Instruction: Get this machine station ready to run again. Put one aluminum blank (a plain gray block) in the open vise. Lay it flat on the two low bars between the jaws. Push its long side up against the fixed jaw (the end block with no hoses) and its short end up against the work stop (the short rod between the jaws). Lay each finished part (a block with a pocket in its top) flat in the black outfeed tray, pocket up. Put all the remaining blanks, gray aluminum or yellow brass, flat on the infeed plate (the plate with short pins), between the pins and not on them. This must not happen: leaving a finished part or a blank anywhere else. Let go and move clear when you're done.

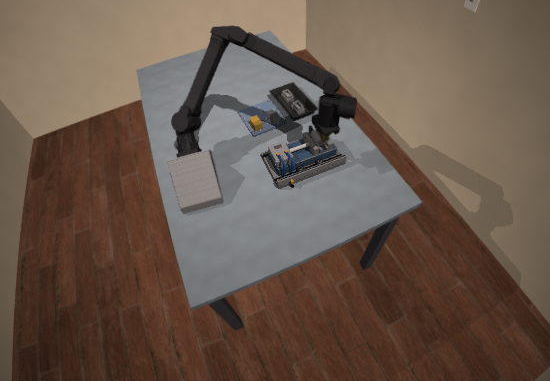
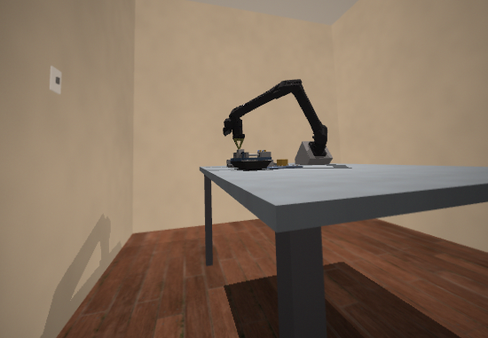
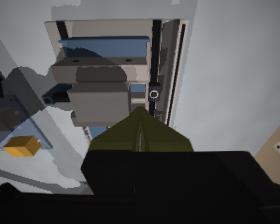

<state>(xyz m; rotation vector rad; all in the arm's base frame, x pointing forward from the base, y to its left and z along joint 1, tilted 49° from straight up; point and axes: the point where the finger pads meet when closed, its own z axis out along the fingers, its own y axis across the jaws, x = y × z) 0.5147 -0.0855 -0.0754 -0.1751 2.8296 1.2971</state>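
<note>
The blue vise base lies 7 cm behind my hand, 3 cm to the left of it and 9 cm below it. From my hand the other things lie so: yellow brass blank (21 cm behind, 28 cm to the left, 10 cm below).
</note>
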